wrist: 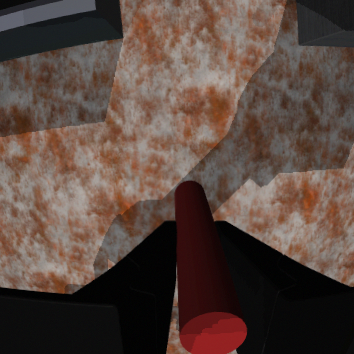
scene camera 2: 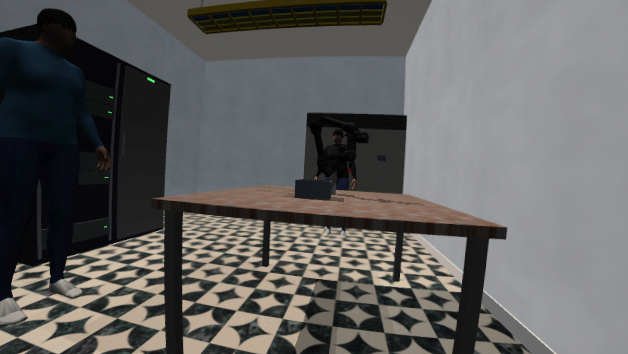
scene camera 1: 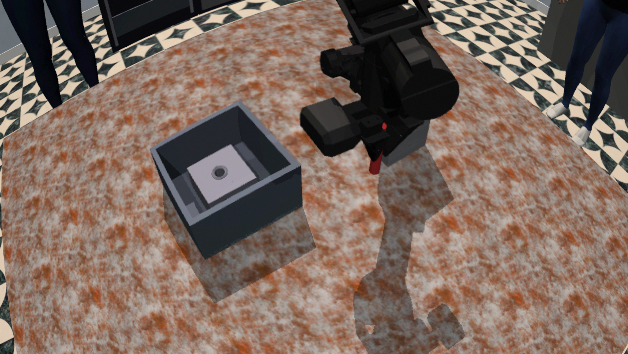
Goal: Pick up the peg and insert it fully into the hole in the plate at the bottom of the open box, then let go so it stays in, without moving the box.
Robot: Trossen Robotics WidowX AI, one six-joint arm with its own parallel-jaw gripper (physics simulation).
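Places are measured from the arm's base along level axes (x ahead, y left, z up), in centimetres.
Where they show: gripper, between the fingertips: point(wrist: 194, 231) point(scene camera 2: 350, 168) point(scene camera 1: 378, 156); arm's base, origin of its link: point(scene camera 2: 330, 175).
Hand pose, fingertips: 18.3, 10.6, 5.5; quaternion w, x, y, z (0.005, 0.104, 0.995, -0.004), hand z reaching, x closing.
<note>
Each offset is from my fingertips to the centre of the thing, as dx, dy, dz. "spot": to the spot under its first point. Level surfaces: height alone.
The red peg {-0.1, -0.3, +1.1} point(scene camera 1: 375, 164) point(wrist: 200, 255) is held roughly upright in my gripper point(scene camera 1: 378, 151) point(wrist: 194, 231), above the table. The black fingers are shut on its two sides. Its lower end sticks out below the fingertips, and its upper end faces the wrist camera. The open dark grey box {+11.9, -21.4, -13.3} point(scene camera 1: 250, 212) point(scene camera 2: 313, 190) point(wrist: 60, 35) stands on the table, to the left of the gripper in the first scene view. The pale plate {+11.9, -21.4, -14.7} point(scene camera 1: 235, 159) lies at its bottom, with a round hole {spot: +11.6, -22.3, -13.7} point(scene camera 1: 219, 173) near its middle. The hole does not show in the wrist view.
A grey block point(scene camera 1: 414, 144) point(wrist: 327, 38) stands on the table {dz -18.2} point(scene camera 1: 100, 225) point(scene camera 2: 240, 200) close behind the gripper, to the right of the peg in the first scene view. The box's near wall rises between the peg and the plate. Shadows of the arm and box fall across the tabletop.
</note>
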